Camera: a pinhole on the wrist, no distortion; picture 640 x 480 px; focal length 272.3 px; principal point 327.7 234.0 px. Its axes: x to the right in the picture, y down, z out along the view. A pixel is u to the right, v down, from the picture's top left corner.
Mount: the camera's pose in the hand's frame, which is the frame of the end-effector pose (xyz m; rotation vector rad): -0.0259 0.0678 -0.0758 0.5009 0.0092 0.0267
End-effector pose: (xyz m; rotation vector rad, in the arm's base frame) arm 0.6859 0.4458 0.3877 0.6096 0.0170 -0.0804
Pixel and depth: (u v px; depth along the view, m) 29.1 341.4 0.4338
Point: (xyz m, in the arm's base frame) 0.1855 0.2558 0.7235
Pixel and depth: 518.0 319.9 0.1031
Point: 0.7364 0.4652 0.4384
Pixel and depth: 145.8 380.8 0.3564
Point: 0.4260 0.3234 0.7018
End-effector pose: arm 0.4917 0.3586 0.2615 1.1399 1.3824 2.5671
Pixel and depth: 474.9 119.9 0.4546
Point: 0.3638 0.7908 0.2519
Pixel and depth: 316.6 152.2 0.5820
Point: 0.6155 0.8221 0.0946
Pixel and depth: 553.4 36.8 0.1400
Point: 0.3944 0.4404 0.2549
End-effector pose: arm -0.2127 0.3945 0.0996 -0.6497 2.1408 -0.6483
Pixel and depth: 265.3 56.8 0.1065
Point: -0.1887 0.3949 0.1619
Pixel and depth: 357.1 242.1 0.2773
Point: -0.0673 0.3078 0.0361
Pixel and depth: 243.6 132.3 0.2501
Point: -0.0483 0.3329 0.1830
